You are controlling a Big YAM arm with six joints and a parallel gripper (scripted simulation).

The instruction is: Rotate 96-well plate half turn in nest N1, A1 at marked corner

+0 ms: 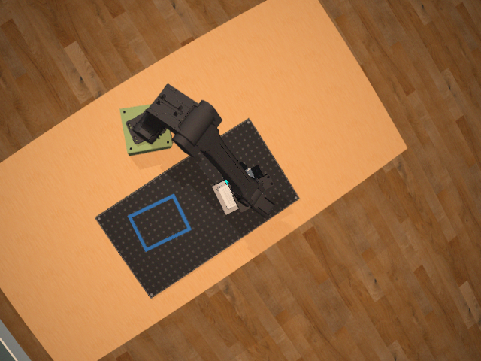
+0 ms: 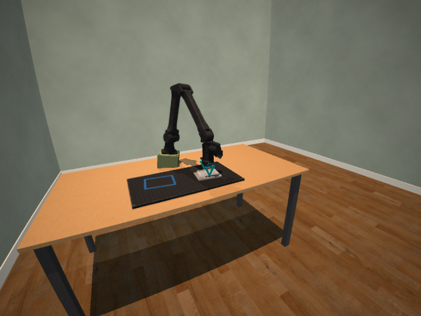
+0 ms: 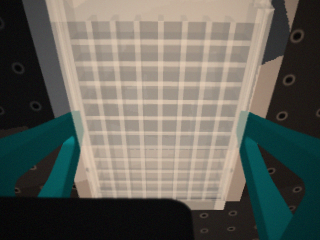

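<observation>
The 96-well plate is 10 mm below my hand. Also, from my hand: plate nest N1 (20 mm below).
</observation>
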